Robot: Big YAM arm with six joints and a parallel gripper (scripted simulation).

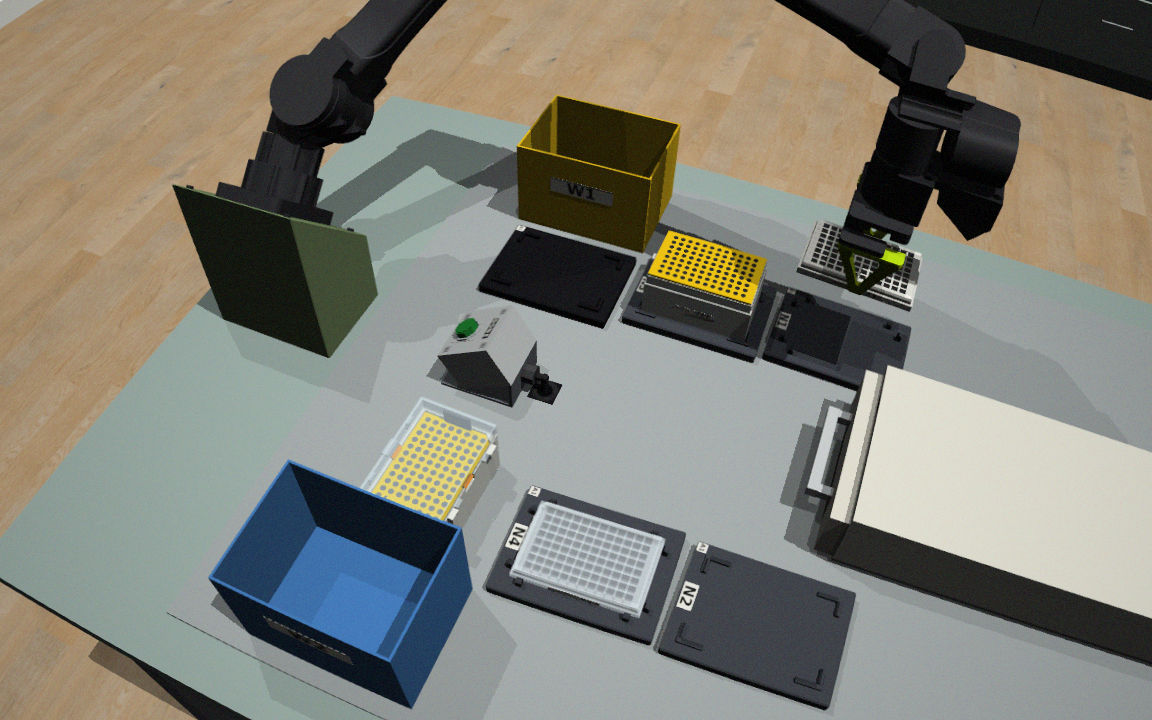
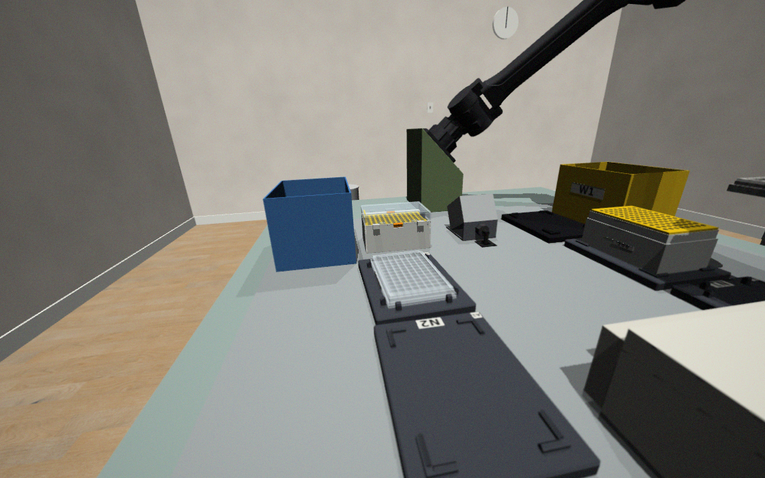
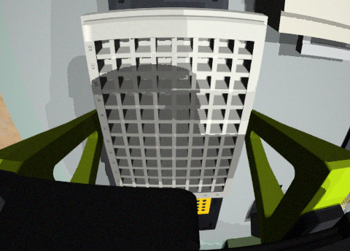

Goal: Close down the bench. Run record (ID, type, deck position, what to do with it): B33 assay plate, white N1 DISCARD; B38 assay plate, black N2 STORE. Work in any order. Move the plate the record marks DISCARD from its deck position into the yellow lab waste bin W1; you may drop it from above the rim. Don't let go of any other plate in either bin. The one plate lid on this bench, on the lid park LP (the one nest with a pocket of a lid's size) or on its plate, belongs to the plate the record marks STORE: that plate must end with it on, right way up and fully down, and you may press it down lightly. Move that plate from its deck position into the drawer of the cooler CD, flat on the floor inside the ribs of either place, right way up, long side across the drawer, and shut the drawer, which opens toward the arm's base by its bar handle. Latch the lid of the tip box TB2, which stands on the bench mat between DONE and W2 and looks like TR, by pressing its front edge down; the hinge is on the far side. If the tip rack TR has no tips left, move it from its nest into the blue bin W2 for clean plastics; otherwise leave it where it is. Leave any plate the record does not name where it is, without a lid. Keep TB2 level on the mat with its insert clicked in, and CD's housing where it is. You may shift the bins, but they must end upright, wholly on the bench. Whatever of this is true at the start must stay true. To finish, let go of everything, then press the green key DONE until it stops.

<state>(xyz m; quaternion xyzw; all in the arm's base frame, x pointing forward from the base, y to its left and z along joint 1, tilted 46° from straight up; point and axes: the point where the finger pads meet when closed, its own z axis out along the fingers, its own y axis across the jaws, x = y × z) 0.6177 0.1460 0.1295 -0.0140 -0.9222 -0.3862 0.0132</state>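
My gripper is now 350 mm past the yellow bin W1, 130 mm to the right of it and 100 mm above it. The rest, counted from my hand: nest N1 (10 mm ahead, 140 mm below); white assay plate (right at my hand); tip rack TR (170 mm behind, 10 mm to the right, 90 mm below).
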